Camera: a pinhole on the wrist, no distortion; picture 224 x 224 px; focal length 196.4 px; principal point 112.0 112.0 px. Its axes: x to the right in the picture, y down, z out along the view. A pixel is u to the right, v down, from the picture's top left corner.
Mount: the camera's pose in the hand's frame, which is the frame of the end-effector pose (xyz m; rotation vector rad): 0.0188 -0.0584 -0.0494 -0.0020 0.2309 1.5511
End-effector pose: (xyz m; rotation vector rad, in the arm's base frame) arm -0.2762 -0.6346 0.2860 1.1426 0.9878 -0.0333
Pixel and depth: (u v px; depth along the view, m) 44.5 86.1 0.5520
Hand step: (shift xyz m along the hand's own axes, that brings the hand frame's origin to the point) 0.1709 -0.1669 0.5084
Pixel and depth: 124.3 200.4 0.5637
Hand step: -0.1498 0.0653 0.5334
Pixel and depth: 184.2 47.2 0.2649
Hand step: 0.1442 0.0746 0.1827
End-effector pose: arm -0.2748 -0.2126 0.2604 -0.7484 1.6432 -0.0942
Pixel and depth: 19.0 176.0 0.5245
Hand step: -0.0744 -0.2230 0.5252
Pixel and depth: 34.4 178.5 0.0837
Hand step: 0.0029 -0.0782 0.0415
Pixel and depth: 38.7 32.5 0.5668
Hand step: 0.3280 -0.1901 0.5035
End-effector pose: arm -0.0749 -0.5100 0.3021 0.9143 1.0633 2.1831
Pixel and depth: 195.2 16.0 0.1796
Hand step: 0.1321 0.0410 0.1024
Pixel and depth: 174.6 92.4 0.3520
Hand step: 0.1052 0.1033 0.2733
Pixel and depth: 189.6 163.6 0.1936
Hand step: -0.0031 0.0468 0.1360
